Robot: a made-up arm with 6 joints. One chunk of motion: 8 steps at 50 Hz.
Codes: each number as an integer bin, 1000 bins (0 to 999) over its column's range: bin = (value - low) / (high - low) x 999, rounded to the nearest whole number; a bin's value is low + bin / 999 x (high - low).
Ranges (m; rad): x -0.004..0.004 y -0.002..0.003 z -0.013..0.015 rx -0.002..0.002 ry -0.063..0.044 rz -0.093..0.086
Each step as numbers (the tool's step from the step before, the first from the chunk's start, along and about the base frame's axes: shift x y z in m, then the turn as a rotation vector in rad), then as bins.
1 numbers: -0.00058 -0.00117 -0.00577 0.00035 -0.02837 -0.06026
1 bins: 427 166 258 587 323 183
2 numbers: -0.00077 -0.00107 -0.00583 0.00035 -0.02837 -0.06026
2 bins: 403 186 256 587 323 183
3 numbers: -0.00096 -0.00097 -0.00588 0.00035 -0.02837 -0.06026
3 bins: 380 206 254 587 323 183
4 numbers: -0.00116 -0.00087 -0.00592 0.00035 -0.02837 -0.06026
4 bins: 355 226 253 587 323 183
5 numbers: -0.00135 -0.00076 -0.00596 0.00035 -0.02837 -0.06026
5 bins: 331 248 251 587 323 183
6 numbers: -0.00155 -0.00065 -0.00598 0.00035 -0.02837 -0.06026
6 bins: 306 270 250 587 323 183
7 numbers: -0.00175 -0.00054 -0.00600 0.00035 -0.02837 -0.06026
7 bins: 281 292 250 587 323 183
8 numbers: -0.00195 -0.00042 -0.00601 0.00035 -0.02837 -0.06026
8 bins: 256 316 249 587 323 183
